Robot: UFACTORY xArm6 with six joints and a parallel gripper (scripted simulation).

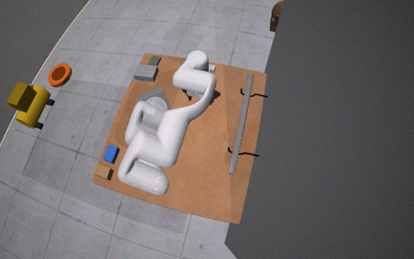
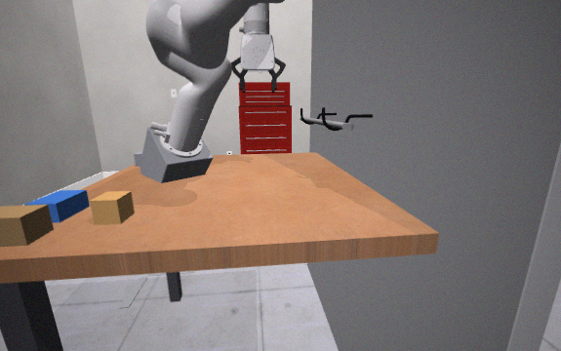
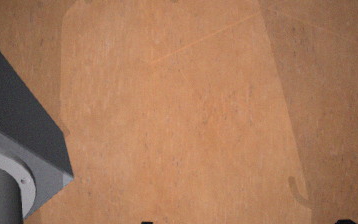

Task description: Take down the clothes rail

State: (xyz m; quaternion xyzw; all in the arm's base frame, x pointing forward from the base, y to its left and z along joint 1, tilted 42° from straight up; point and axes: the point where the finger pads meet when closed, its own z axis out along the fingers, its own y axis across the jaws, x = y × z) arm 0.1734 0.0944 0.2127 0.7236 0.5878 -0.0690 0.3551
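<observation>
Now: hand 19 cm short of the clothes rail, 10 cm above it and 6 cm to the left of it. Round my hand: orange block: 40 cm behind, 25 cm below, 21 cm to the right; then grey wall: 30 cm ahead, 15 cm above, 12 cm to the right; then grey box: 37 cm to the left, 32 cm behind, 25 cm below.
</observation>
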